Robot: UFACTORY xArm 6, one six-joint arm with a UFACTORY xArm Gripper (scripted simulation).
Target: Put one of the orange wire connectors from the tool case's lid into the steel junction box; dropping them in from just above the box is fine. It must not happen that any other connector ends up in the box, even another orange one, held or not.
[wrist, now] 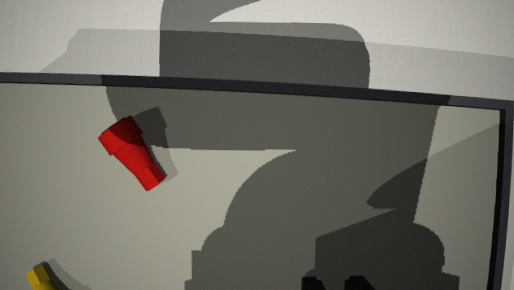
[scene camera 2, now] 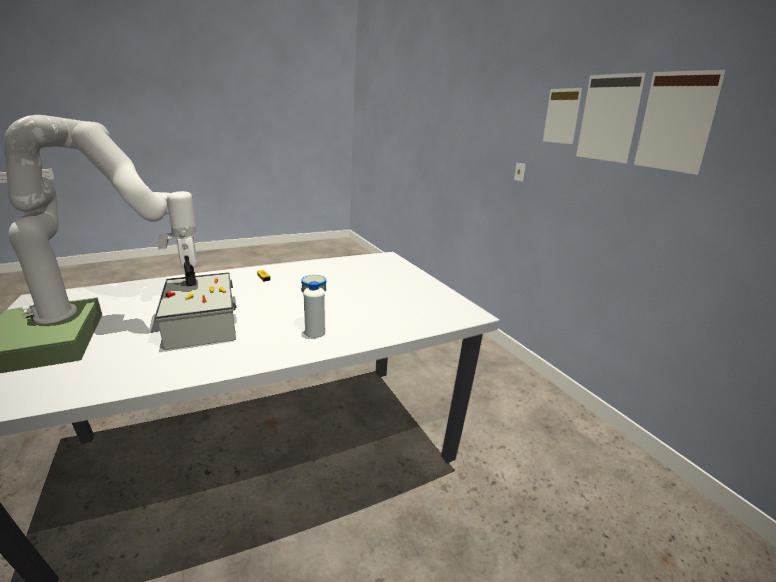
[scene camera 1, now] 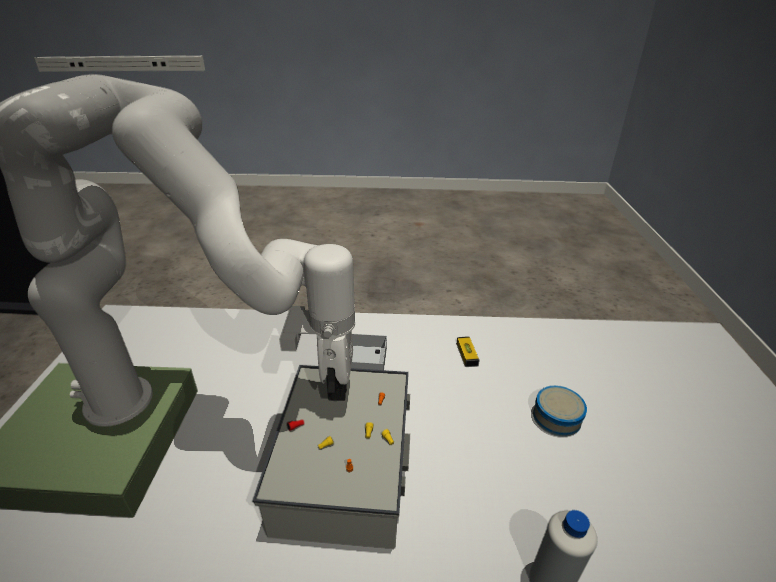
Scene:
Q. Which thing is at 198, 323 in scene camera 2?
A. A tool case.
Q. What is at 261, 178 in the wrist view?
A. A tool case.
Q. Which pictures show the tool case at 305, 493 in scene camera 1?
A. The wrist view, scene camera 2 and scene camera 1: all of them.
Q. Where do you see a red wire connector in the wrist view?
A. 123, 139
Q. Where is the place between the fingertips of my gripper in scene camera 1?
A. At 337, 395

